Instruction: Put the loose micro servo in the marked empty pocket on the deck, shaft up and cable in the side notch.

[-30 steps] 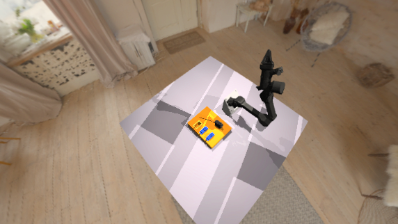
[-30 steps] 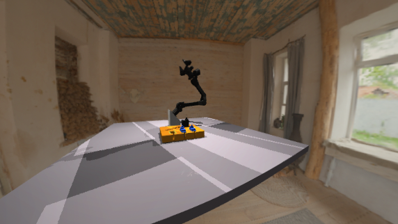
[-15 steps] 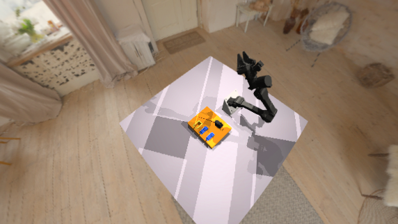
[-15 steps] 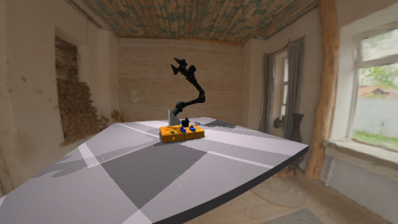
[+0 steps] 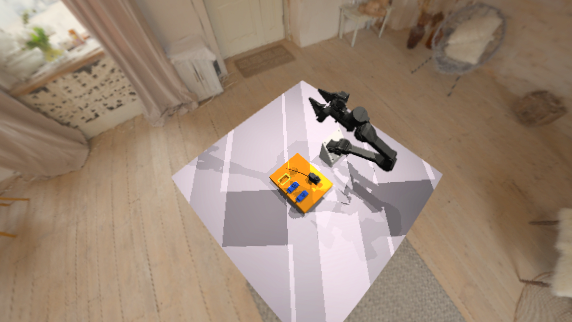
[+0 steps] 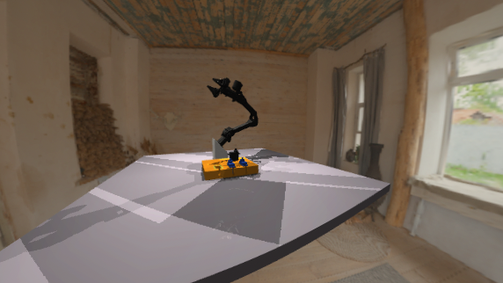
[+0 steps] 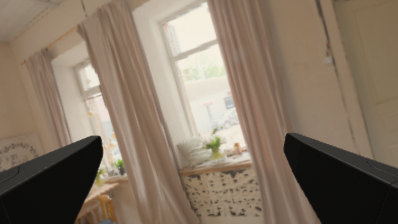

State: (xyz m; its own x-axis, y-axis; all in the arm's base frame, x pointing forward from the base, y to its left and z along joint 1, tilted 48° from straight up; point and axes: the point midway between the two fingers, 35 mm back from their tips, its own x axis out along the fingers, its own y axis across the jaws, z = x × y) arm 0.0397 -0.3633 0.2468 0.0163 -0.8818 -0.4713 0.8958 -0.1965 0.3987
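Now: the orange robot deck 540 mm below my gripper tip, 110 mm ahead of it and 80 mm to the left of it.
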